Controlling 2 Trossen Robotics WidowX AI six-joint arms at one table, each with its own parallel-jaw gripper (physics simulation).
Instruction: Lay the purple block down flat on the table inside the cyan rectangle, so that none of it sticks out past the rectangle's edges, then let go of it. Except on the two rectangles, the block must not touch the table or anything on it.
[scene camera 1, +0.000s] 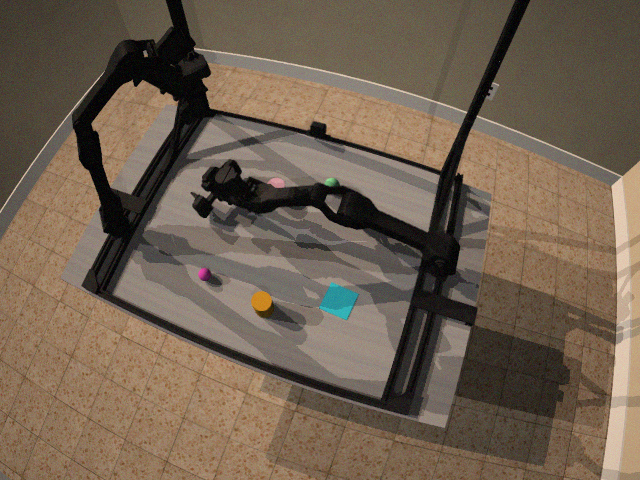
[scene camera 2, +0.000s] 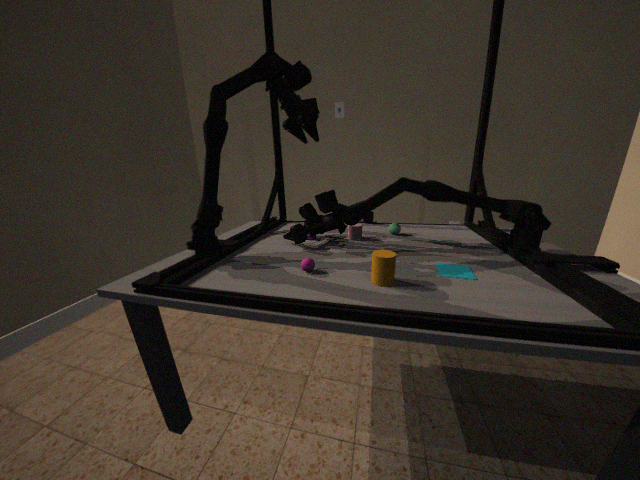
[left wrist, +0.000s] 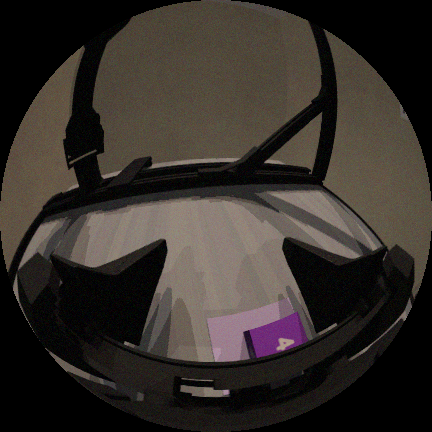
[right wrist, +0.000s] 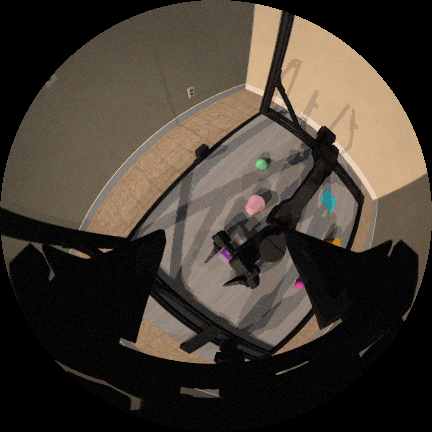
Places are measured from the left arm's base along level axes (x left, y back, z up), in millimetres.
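Where they show: left gripper, fingertip midpoint: (scene camera 1: 200, 182) (scene camera 2: 290, 233) (left wrist: 226, 245) (right wrist: 213, 273); right gripper, fingertip midpoint: (scene camera 1: 210, 102) (scene camera 2: 312, 142) (right wrist: 228, 236); left arm's base at its link origin: (scene camera 1: 439, 267) (scene camera 2: 523, 245); right arm's base at its link origin: (scene camera 1: 119, 228) (scene camera 2: 207, 252) (left wrist: 91, 186) (right wrist: 228, 344).
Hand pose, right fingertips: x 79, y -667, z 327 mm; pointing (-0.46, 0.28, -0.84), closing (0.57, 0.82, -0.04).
Things, the pixels of their top centre, and the offset from my right fingertips. "pt": a spot on its surface instead.
- purple block at its top centre: (left wrist: 282, 342) (right wrist: 228, 252) (scene camera 2: 310, 234) dz -327, dx +40, dy +1 mm
- lilac rectangle at a spot on its surface: (left wrist: 223, 337) pt dz -345, dx +71, dy -9 mm
- cyan rectangle at a spot on its surface: (scene camera 1: 339, 301) (scene camera 2: 455, 270) (right wrist: 328, 199) pt dz -345, dx +146, dy +477 mm
- orange cylinder at its top centre: (scene camera 2: 384, 253) (scene camera 1: 261, 301) (right wrist: 336, 244) dz -277, dx +271, dy +323 mm
- magenta ball at its top centre: (scene camera 2: 307, 258) (scene camera 1: 203, 272) dz -310, dx +291, dy +135 mm
- pink cylinder at its top centre: (scene camera 1: 275, 185) (right wrist: 256, 202) (scene camera 2: 355, 224) dz -294, dx -30, dy +152 mm
- green ball at its top centre: (scene camera 1: 332, 181) (right wrist: 262, 160) (scene camera 2: 395, 223) dz -300, dx -134, dy +277 mm
The purple block (scene camera 2: 311, 237) (left wrist: 267, 340) (right wrist: 226, 255), marked 4, lies on the lilac rectangle (left wrist: 223, 337). In the left wrist view it is low, by the right-hand finger, and its near part is hidden. It does not show in scene camera 1, where the left arm covers that area. My left gripper (left wrist: 226, 245) (right wrist: 213, 273) is open and empty, low above the table near the block. My right gripper (scene camera 2: 311, 141) is open and empty, high above the table. The cyan rectangle (scene camera 1: 339, 301) (scene camera 2: 455, 271) (right wrist: 328, 200) lies bare, at the right in both scene views.
An orange cylinder (scene camera 1: 262, 303) (scene camera 2: 383, 268) stands left of the cyan rectangle in the scene views; a magenta ball (scene camera 1: 204, 274) (scene camera 2: 307, 265) lies farther left. A pink cylinder (scene camera 1: 276, 183) (scene camera 2: 355, 231) (right wrist: 255, 205) and green ball (scene camera 1: 331, 182) (scene camera 2: 394, 228) (right wrist: 261, 164) are behind the left arm.
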